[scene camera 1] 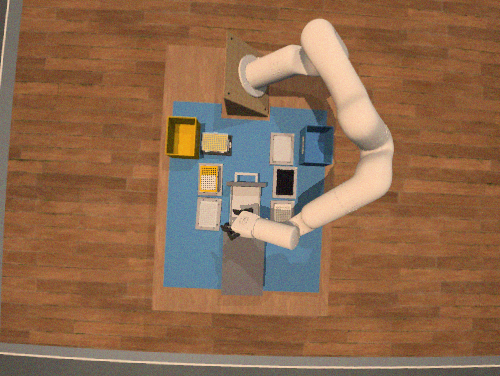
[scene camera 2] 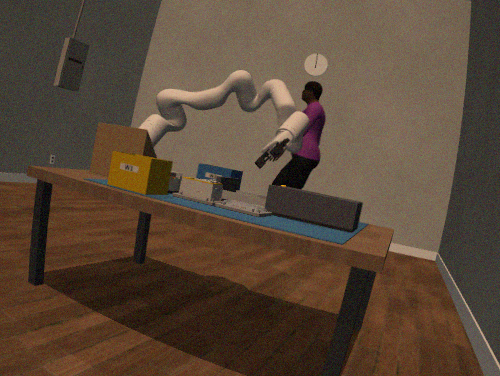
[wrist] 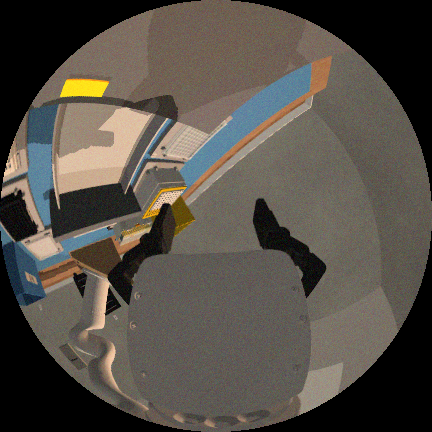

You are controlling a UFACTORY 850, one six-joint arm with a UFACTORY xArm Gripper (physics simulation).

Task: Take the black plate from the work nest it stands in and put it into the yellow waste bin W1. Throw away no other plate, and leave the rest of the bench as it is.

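Note:
The black plate point(scene camera 1: 285, 181) point(wrist: 19, 216) lies in a pale work nest on the blue mat, in the right-hand column of nests in scene camera 1. It is at the far left of the wrist view. I cannot pick it out surely in scene camera 2. The yellow waste bin W1 point(scene camera 1: 183, 137) point(scene camera 2: 140, 172) point(wrist: 184, 216) stands at the mat's upper left corner in scene camera 1; one of my fingers partly covers it in the wrist view. My gripper point(scene camera 1: 228, 219) point(scene camera 2: 265, 159) point(wrist: 213, 211) is wide open and empty, high above the bench and well away from the black plate.
A blue bin point(scene camera 1: 325, 145) point(scene camera 2: 204, 171) point(wrist: 17, 277) stands beyond the black plate's column. A long grey block point(scene camera 1: 243, 270) point(scene camera 2: 312, 207) and a dark crossbar point(scene camera 1: 246, 184) stand mid-bench. Other nests hold white and yellow plates point(scene camera 1: 208, 213) point(scene camera 1: 209, 178). A person point(scene camera 2: 314, 127) stands behind the bench.

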